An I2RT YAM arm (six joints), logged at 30 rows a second.
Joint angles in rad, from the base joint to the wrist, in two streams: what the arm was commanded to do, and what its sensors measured. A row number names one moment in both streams.
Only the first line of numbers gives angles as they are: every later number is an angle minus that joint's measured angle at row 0.
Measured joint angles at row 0:
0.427, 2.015, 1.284, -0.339, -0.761, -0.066
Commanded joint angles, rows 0 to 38:
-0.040, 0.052, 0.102, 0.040, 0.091, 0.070
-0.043, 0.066, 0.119, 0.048, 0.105, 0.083
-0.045, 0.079, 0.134, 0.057, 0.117, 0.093
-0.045, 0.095, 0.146, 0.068, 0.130, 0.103
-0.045, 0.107, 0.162, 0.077, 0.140, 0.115
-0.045, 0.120, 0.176, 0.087, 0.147, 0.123
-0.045, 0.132, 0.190, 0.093, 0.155, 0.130
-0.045, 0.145, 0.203, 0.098, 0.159, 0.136
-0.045, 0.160, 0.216, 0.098, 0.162, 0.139
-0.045, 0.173, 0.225, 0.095, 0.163, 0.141
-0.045, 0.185, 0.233, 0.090, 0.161, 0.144
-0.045, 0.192, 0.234, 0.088, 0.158, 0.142
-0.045, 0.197, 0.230, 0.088, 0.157, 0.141
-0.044, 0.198, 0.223, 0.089, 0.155, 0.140
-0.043, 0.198, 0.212, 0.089, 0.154, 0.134
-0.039, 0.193, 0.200, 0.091, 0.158, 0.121
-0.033, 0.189, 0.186, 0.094, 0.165, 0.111
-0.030, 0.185, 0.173, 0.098, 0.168, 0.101
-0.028, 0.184, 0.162, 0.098, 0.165, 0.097
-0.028, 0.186, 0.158, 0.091, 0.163, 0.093
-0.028, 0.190, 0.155, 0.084, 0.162, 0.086
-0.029, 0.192, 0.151, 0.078, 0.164, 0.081
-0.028, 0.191, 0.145, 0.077, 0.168, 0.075
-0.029, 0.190, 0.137, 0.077, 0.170, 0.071
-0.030, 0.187, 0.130, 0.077, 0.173, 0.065
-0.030, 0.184, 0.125, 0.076, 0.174, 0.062
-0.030, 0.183, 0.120, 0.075, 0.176, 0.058
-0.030, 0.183, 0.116, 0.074, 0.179, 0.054
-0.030, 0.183, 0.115, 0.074, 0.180, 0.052
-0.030, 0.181, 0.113, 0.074, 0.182, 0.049
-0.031, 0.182, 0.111, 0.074, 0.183, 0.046
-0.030, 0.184, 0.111, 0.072, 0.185, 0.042
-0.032, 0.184, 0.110, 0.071, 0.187, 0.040
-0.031, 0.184, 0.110, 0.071, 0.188, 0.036
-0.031, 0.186, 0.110, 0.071, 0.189, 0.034
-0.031, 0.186, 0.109, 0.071, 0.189, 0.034
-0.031, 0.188, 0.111, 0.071, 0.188, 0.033
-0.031, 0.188, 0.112, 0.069, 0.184, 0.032
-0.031, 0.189, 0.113, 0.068, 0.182, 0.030
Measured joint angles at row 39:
-0.041, 0.170, 0.149, 0.159, 0.137, 0.054
